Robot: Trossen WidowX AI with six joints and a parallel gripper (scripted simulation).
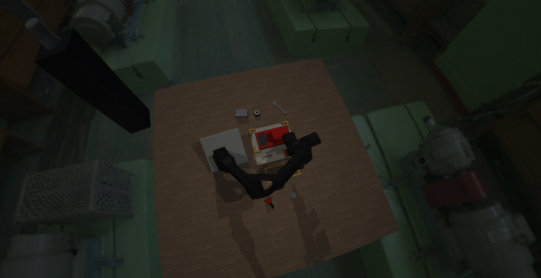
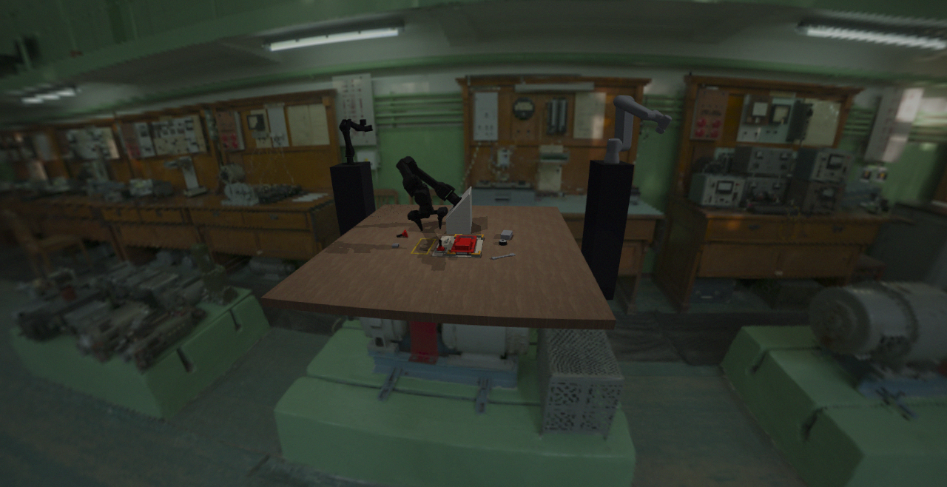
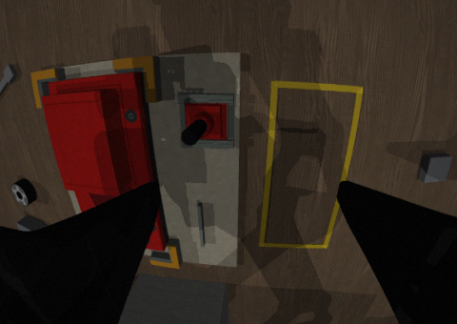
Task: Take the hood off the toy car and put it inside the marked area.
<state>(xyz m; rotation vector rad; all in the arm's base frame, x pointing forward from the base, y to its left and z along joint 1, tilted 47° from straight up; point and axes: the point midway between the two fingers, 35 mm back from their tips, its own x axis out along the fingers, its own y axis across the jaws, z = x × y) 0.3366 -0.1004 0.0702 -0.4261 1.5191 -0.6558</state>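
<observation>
Right now my gripper tip is 15 cm to the right of the red hood, 7 cm above it and 1 cm short of it. Round my gripper tip: wrench (34 cm to the left, 10 cm below, 9 cm ahead); then wheel (35 cm to the left, 10 cm below, 6 cm behind).
</observation>
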